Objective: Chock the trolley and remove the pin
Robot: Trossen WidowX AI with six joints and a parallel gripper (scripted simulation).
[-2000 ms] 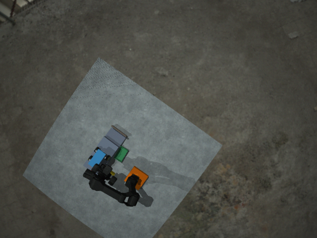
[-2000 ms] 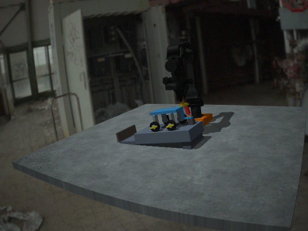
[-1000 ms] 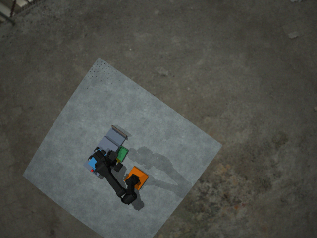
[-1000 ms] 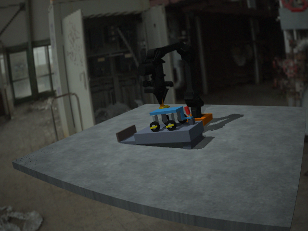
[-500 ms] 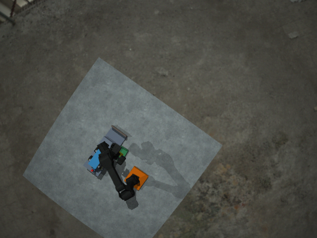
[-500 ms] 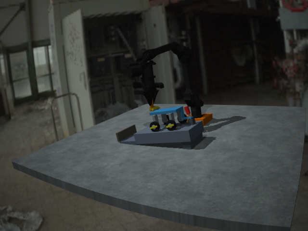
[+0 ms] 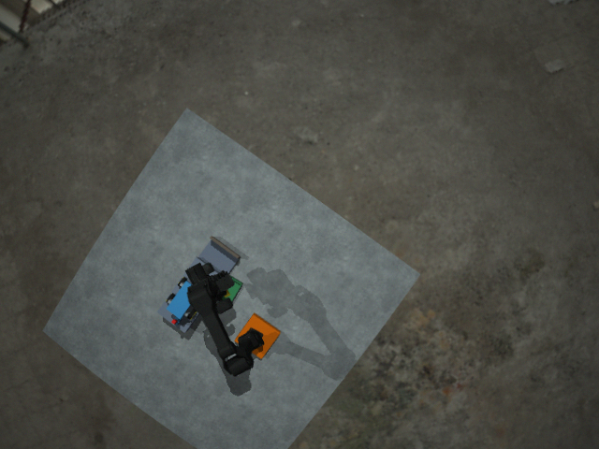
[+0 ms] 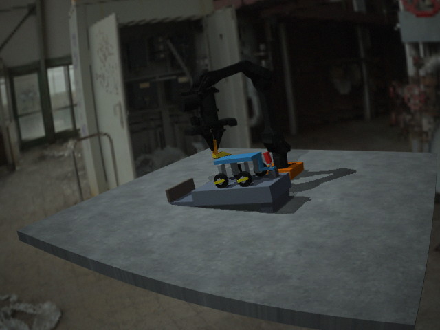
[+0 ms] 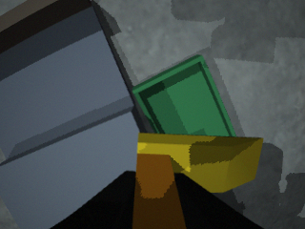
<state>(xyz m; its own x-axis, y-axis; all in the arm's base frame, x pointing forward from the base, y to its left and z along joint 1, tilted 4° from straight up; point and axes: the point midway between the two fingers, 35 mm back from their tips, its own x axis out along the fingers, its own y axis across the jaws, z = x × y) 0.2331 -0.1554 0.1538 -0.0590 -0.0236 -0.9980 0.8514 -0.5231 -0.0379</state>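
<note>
Right now my gripper tip is 20 mm past the yellow chock, 10 mm to the right of it and 10 mm above it. The rest, counted from my gripper tip: brown end board: 70 mm ahead, 120 mm to the right, 130 mm below; then blue-topped trolley: 100 mm ahead, 140 mm to the left, 40 mm below; then stop pin: 90 mm ahead, 240 mm to the left, 30 mm below.
</note>
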